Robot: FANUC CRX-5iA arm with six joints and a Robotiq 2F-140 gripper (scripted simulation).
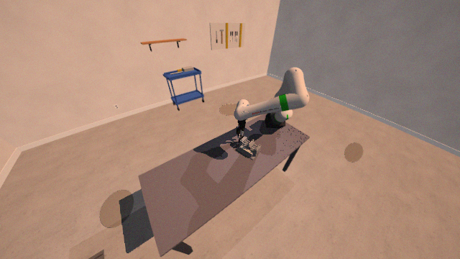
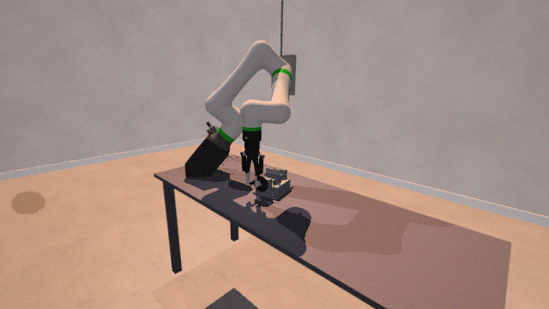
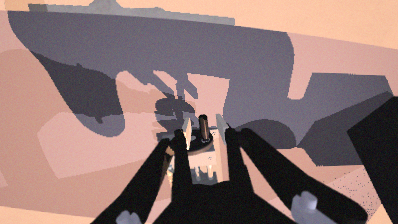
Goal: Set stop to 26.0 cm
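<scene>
The handwheel lies 20 mm to the left of my hand and 20 mm below it. The rest, counted from my hand: grey stop fixture 10 mm behind, 160 mm to the left, 10 mm below.
</scene>
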